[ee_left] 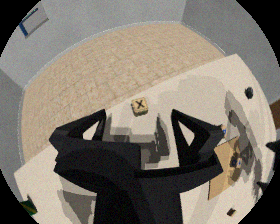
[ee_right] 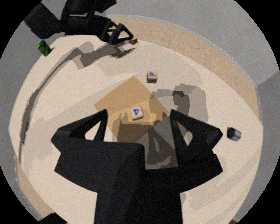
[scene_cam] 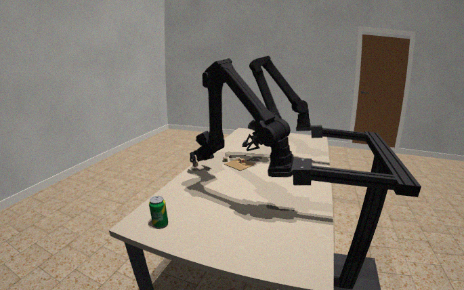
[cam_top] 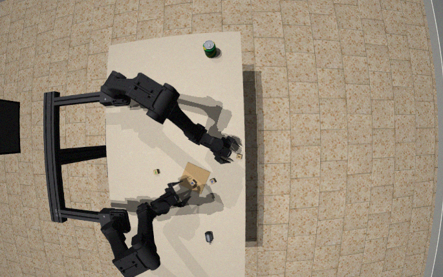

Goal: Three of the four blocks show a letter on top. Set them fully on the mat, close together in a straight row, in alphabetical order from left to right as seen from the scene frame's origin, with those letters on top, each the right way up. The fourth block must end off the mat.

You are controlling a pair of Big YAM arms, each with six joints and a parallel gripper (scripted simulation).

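My right gripper is now 10 cm above the tan mat, 4 cm to the right of it and 3 cm short of it. From my right hand the other things lie so: small dark object (32 cm to the right, 13 cm ahead, 9 cm below); green can (76 cm to the left, 9 cm ahead, 4 cm below).
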